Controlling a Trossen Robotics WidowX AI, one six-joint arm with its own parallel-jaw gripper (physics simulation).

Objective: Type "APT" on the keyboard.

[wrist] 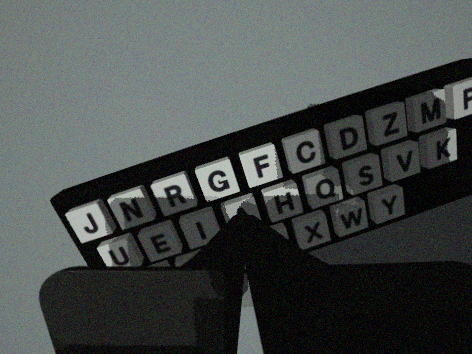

Labels:
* my gripper: 243, 225
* black keyboard: 431, 188

